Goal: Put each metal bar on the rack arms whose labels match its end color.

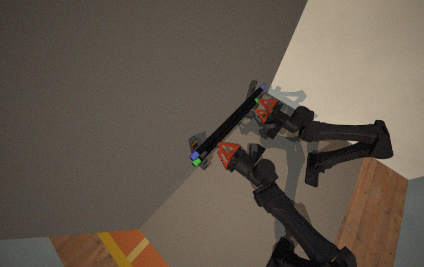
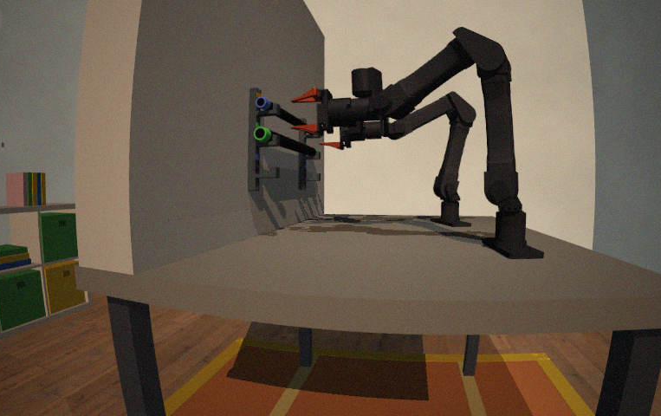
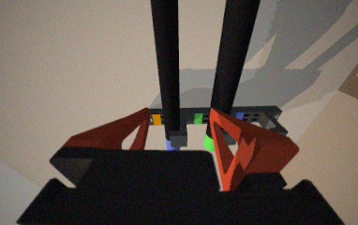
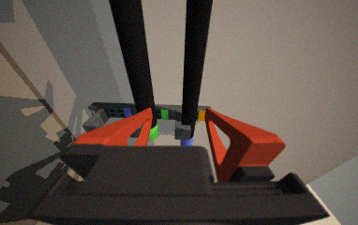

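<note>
Right now my left hand is 30 mm short of the blue-ended bar, 150 mm to the left of it and 10 mm below it. The rest, counted from my left hand: green-ended bar (30 mm ahead, 140 mm to the right, 60 mm below); then grey wall panel (140 mm ahead, 150 mm to the right, 120 mm above).
The blue-ended bar is 60 mm ahead of my right hand, 140 mm to the left of it and 20 mm above it. From my right hand the other things lie so: green-ended bar (70 mm ahead, 150 mm to the left, 60 mm below); then grey wall panel (170 mm ahead, 150 mm to the left, 130 mm above).
</note>
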